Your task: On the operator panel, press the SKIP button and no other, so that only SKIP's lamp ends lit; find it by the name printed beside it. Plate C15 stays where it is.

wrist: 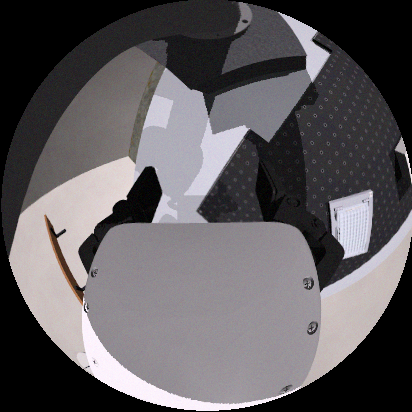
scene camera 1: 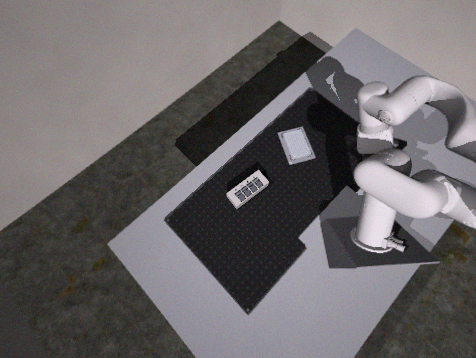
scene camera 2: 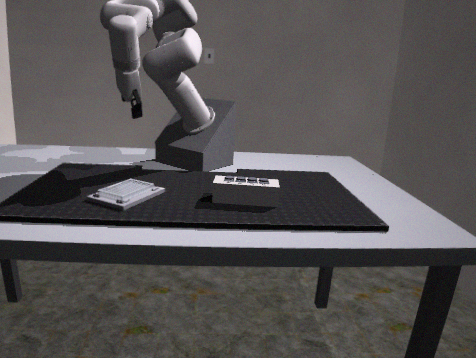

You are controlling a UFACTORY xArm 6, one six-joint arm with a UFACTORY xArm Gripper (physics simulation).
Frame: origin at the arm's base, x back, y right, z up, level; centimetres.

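Seen in the pictures: gripper, fingertip midpoint: [wrist: 206, 175] [scene camera 2: 132, 108]; arm's base, link origin: [scene camera 1: 370, 239] [scene camera 2: 199, 120].
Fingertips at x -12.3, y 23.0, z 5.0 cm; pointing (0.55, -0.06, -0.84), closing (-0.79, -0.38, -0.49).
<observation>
Offsets run from my fingertips to a thing's top centre. Level surfaces: height alone.
The operator panel @(dx -32.5, dy -30.0, dz -14.1 cm) [scene camera 1: 235, 200] [scene camera 2: 245, 195] is a white-topped box with a row of several dark buttons, standing on the black mat. The names printed beside the buttons are too small to read, so I cannot tell which is SKIP, and I see no lit lamp. Plate C15 @(dx -27.5, dy +0.2, dz -17.0 cm) [scene camera 1: 298, 145] [scene camera 2: 126, 189] [wrist: 354, 227], a pale plate on a flat base, lies on the mat beside the panel. My gripper [scene camera 2: 136, 106] [wrist: 206, 175] is open and empty, high above the table, on the plate's side and well away from the panel. In scene camera 1 the arm mostly hides it.
The black perforated mat @(dz -19.6 cm) [scene camera 1: 240, 260] [scene camera 2: 330, 210] [wrist: 350, 125] lies on the pale table @(dz -20.9 cm) [scene camera 1: 150, 250] [scene camera 2: 400, 200]. The arm's dark base block [scene camera 1: 345, 250] [scene camera 2: 220, 135] stands behind the mat in the scene camera 2 view. An orange-brown strip with dark pegs [wrist: 61, 257] shows at the left of the wrist view.
</observation>
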